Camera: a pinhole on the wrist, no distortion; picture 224 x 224 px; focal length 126.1 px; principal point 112.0 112.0 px. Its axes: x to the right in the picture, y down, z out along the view. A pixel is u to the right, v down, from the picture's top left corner.
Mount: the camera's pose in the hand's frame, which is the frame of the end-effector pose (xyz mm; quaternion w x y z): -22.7 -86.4 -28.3 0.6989 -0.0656 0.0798 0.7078
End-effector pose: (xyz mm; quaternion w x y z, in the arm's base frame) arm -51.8 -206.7 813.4 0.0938 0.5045 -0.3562 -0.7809
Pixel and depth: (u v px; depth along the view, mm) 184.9 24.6 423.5
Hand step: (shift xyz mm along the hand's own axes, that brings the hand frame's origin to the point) 275.1 243.0 329.9
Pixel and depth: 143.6 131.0 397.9
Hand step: -76.7 92.0 342.0
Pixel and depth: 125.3 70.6 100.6
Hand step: 12.0 -55.1 67.3
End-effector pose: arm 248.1 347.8 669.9 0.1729 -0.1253 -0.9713 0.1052
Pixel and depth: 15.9 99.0 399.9
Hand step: 30.4 -302.4 424.5
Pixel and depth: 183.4 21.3 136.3
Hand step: 76.7 18.1 87.2
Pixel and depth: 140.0 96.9 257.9
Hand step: 12.2 22.7 211.7
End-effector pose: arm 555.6 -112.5 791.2 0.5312 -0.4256 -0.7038 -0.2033
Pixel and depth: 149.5 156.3 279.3
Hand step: -116.8 51.0 230.2
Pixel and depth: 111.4 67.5 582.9
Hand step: 193.9 32.3 538.4
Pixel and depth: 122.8 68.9 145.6
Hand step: 29.6 -43.9 110.6
